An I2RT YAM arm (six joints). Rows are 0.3 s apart.
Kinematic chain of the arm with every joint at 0, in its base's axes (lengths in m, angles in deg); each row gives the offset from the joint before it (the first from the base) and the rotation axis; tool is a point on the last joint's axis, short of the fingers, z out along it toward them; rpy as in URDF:
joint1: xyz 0 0 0.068 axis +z
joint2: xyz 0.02 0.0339 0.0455 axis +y
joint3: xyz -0.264 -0.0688 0 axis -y
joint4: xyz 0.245 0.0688 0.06 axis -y
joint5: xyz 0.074 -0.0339 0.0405 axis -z
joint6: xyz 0.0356 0 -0.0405 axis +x
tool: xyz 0 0 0 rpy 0 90 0
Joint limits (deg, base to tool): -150..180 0..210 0..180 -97..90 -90..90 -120..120
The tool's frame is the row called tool.
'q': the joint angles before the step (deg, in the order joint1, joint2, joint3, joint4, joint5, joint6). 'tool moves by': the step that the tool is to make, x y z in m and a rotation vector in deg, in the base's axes. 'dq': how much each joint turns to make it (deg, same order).
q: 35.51 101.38 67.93 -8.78 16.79 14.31
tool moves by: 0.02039 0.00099 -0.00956 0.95 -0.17 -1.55
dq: -1.59 4.24 2.86 1.92 -0.49 0.50
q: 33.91 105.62 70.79 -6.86 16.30 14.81
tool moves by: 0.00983 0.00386 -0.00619 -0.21 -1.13 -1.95
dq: -0.16 2.57 1.62 1.59 1.87 0.61
